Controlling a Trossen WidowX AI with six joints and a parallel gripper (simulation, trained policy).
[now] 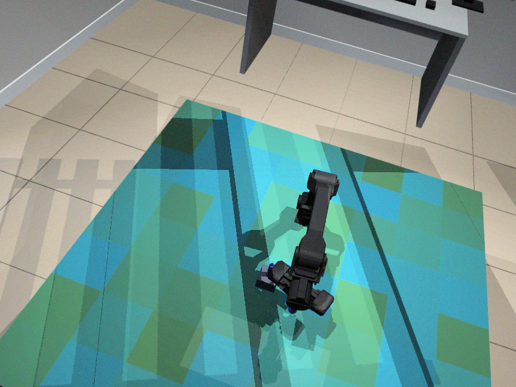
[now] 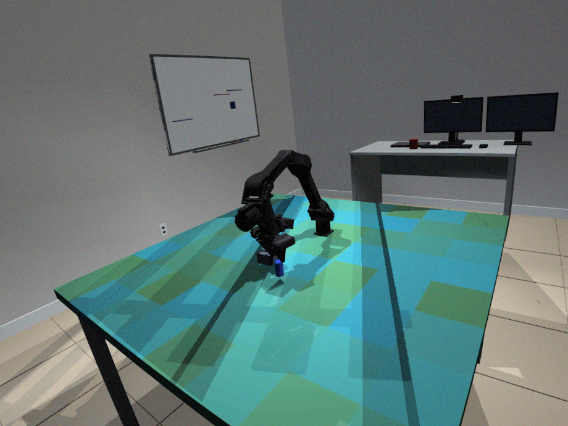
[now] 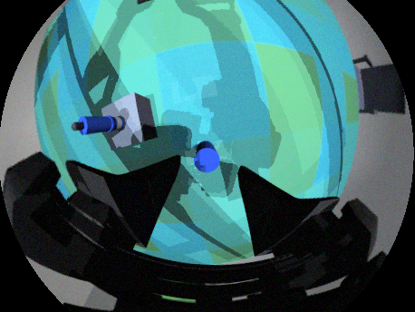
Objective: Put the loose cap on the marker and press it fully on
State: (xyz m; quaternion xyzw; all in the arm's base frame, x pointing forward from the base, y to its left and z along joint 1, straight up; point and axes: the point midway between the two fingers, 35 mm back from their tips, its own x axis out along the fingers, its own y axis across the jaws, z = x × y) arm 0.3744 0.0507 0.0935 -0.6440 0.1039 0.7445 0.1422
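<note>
My gripper tip is now 30 mm above the blue cap. Also, from my gripper tip: grey holder block (70 mm behind, 100 mm to the right, 40 mm below).
</note>
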